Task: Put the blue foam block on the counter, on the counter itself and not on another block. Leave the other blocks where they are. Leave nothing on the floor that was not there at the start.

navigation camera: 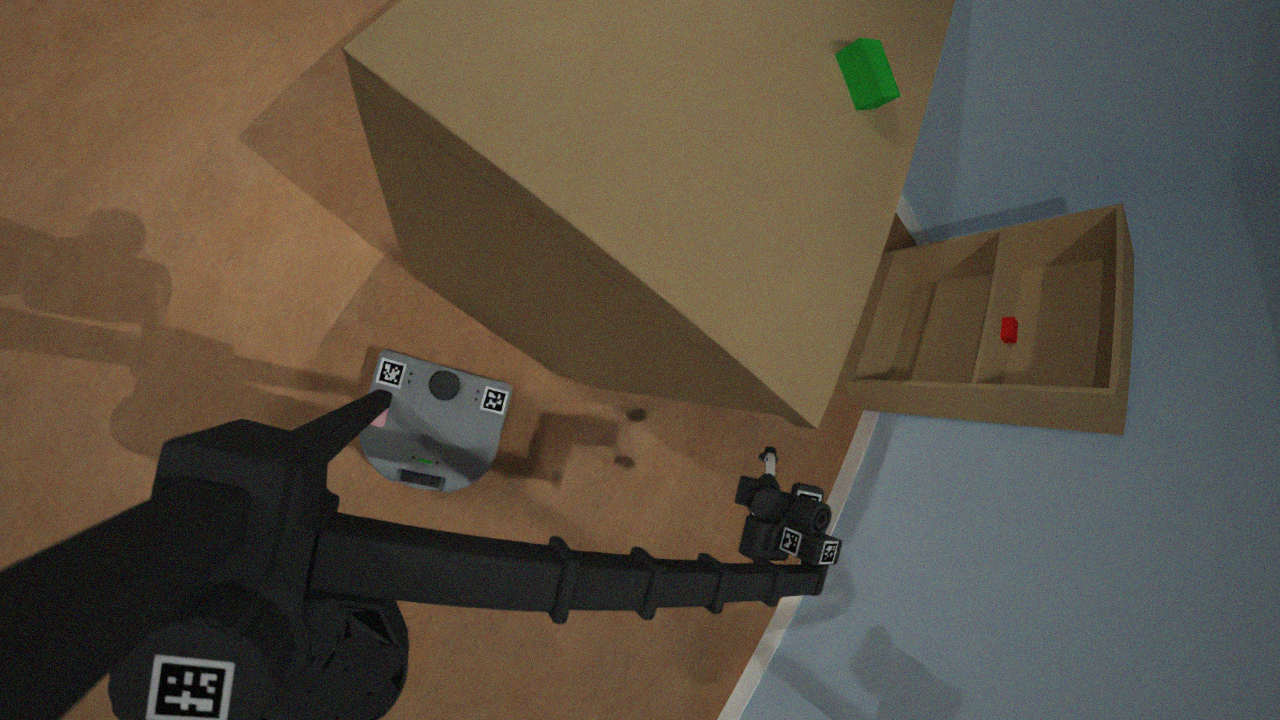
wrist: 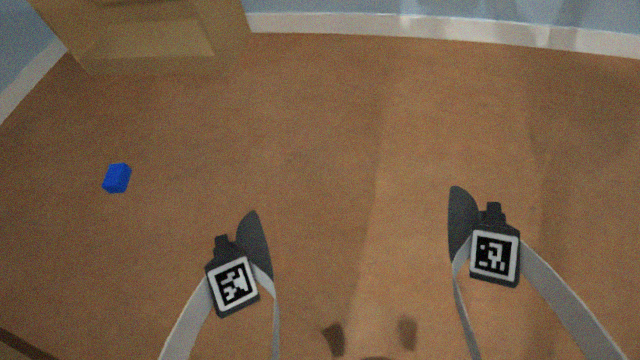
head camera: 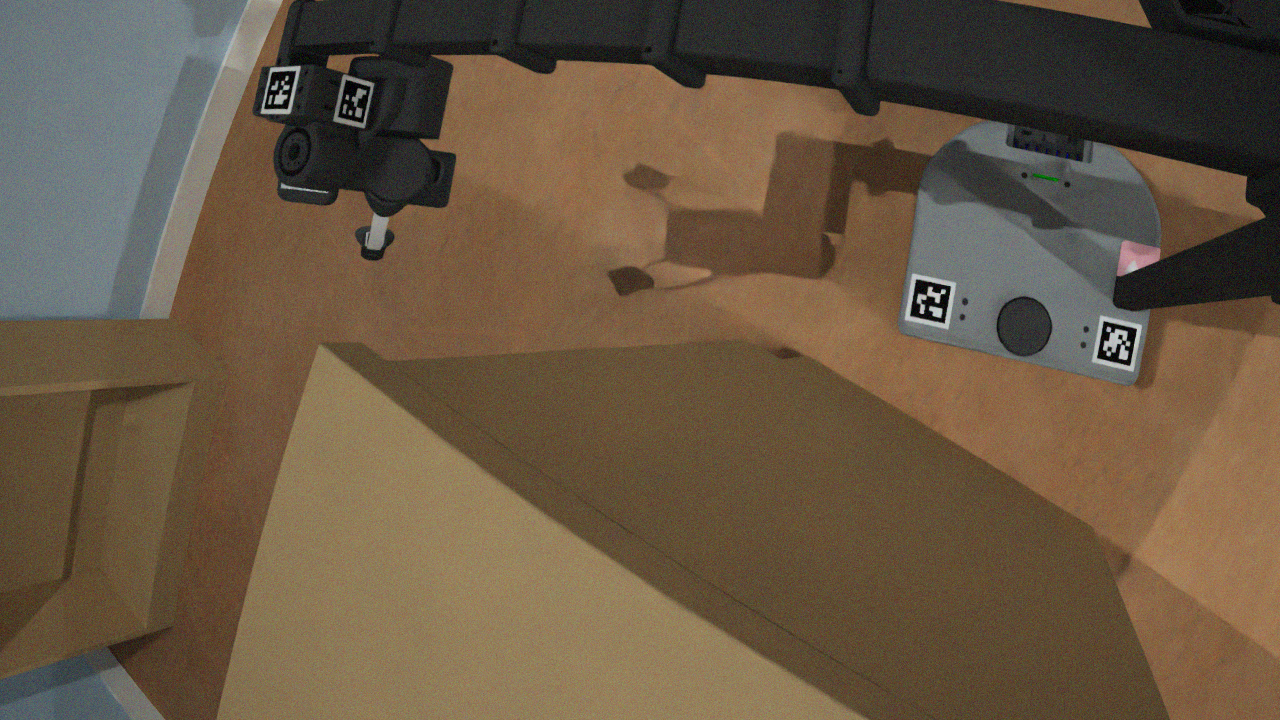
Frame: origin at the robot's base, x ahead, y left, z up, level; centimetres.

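Seen in the pictures: robot's base, origin of its link: (navigation camera: 443, 383) (head camera: 1021, 323).
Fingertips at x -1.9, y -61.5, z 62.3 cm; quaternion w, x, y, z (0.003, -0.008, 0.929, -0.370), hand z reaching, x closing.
Note:
Offsets run from my fingertips to a thing's top centre. Level surfaces: height alone.
The blue foam block (wrist: 116, 178) lies on the floor at the left of the wrist view, beyond and to the left of my left finger, short of the shelf unit. It does not show in the head or navigation view. My gripper (head camera: 374, 243) (navigation camera: 768, 456) (wrist: 355, 225) is open, with bare floor showing between its widely spaced fingers. It hangs at the end of the extended arm, beside the counter's near corner. The counter @(dz +28.7 cm) (head camera: 402, 573) (navigation camera: 626, 179) is a large tan box with a flat top. A green block @(dz +33.2, dx +63.6, dy +23.9 cm) (navigation camera: 868, 73) lies on it near the wall-side edge.
A tan shelf unit (head camera: 89, 349) (navigation camera: 984, 407) (wrist: 230, 30) stands by the blue wall, past the counter's corner. A red block @(dz +6.6, dx +73.8, dy -122.5 cm) (navigation camera: 1008, 329) is in it. My grey base (head camera: 966, 241) (navigation camera: 438, 429) stands beside the counter. A white baseboard (wrist: 350, 24) runs along the wall.

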